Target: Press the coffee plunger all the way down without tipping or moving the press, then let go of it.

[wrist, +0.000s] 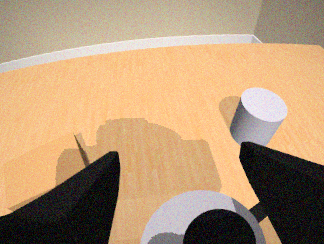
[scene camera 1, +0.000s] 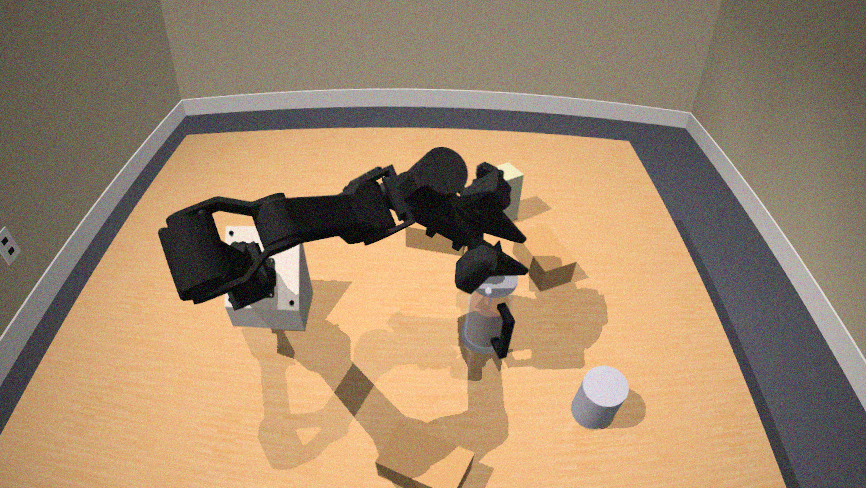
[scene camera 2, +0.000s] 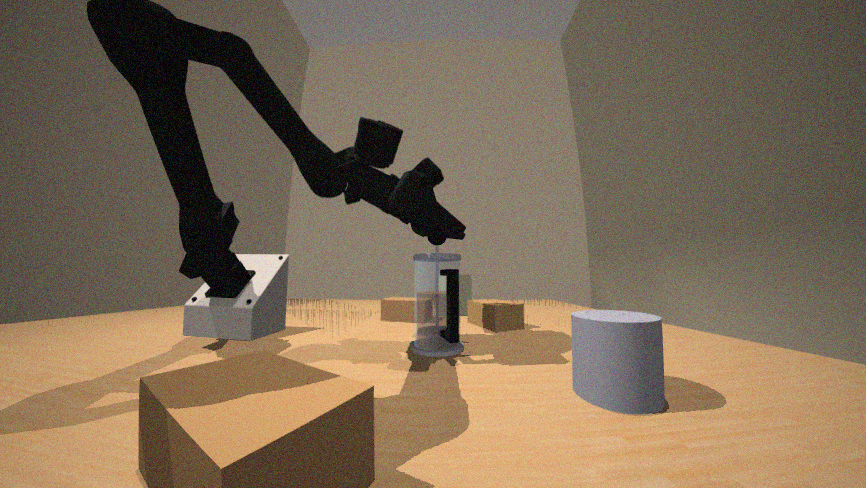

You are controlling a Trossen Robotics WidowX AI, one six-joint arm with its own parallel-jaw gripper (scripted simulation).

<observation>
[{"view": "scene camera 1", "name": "gripper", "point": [526, 256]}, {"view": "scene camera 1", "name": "glass coffee press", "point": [488, 328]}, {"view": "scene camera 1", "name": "pale box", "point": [514, 177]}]
</observation>
